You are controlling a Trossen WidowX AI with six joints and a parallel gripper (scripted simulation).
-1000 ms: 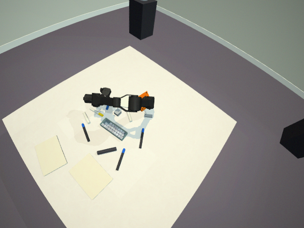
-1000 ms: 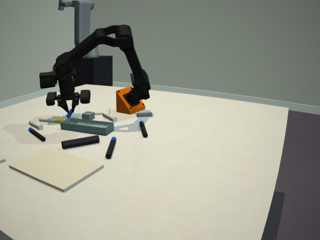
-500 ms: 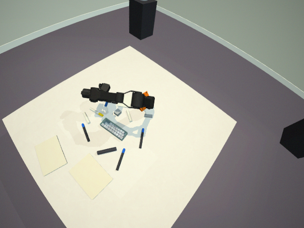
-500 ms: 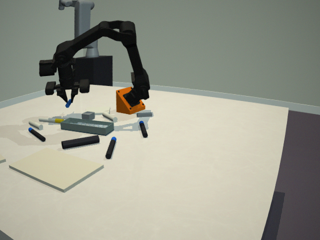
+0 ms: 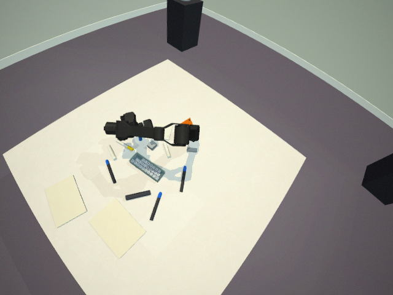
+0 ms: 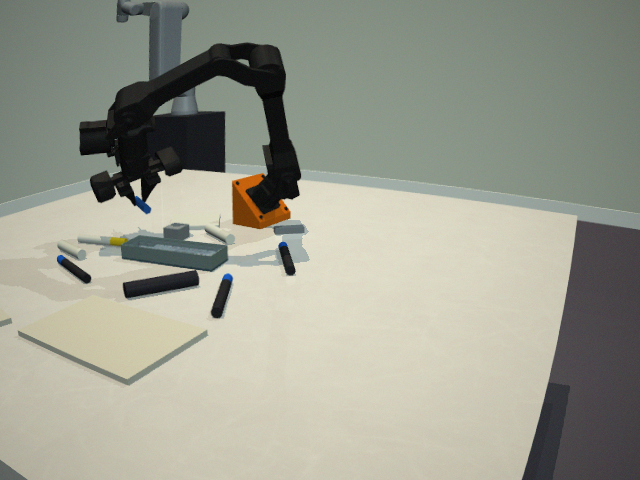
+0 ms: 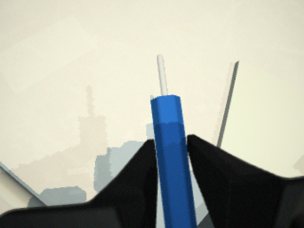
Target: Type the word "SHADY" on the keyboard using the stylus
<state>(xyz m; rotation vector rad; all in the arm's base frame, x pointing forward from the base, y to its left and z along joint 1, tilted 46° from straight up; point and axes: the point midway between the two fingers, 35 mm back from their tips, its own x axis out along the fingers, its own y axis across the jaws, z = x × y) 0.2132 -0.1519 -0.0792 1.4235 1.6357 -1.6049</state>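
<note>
Right now the blue stylus is 10 mm behind my gripper tip and 10 mm to the right of it. Also, from my gripper tip: grey stylus tip: 20 mm behind, 40 mm to the right; then yellow-tipped white pen: 100 mm ahead, 60 mm below; then grey cube: 10 mm behind, 100 mm to the left, 50 mm below.
</note>
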